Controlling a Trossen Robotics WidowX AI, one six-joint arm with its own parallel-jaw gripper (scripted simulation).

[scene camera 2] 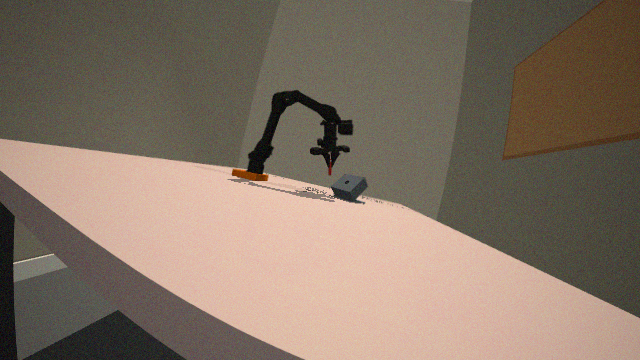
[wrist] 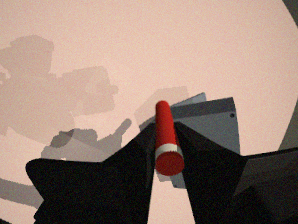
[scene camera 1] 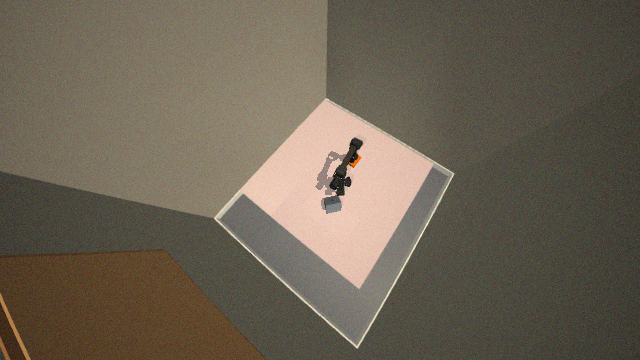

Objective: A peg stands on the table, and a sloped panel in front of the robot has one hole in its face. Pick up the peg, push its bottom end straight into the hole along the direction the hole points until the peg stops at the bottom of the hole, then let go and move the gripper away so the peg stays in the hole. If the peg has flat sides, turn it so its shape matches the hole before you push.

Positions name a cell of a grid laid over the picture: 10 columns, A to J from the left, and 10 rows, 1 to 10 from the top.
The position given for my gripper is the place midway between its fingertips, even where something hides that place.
My gripper (wrist: F6) holds a round red peg (wrist: F8). I also see a grey sloped panel block (wrist: H6).
Scene camera 1 misses the round red peg, which is hidden by my gripper.
